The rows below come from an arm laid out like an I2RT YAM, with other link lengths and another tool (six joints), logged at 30 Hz.
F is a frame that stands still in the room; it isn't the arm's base.
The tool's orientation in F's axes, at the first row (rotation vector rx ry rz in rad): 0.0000 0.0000 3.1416
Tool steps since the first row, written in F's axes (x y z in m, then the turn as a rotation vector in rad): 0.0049 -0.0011 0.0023 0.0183 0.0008 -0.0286; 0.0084 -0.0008 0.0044 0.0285 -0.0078 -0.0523; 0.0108 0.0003 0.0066 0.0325 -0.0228 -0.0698; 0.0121 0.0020 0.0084 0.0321 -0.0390 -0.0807; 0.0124 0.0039 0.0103 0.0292 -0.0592 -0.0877; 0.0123 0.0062 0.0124 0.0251 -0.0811 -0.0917
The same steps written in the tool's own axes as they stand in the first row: -0.0049 0.0011 0.0023 -0.0183 -0.0008 -0.0286; -0.0084 0.0008 0.0044 -0.0285 0.0078 -0.0523; -0.0108 -0.0003 0.0066 -0.0325 0.0228 -0.0698; -0.0121 -0.0020 0.0084 -0.0321 0.0390 -0.0807; -0.0124 -0.0039 0.0103 -0.0292 0.0592 -0.0877; -0.0123 -0.0062 0.0124 -0.0251 0.0811 -0.0917
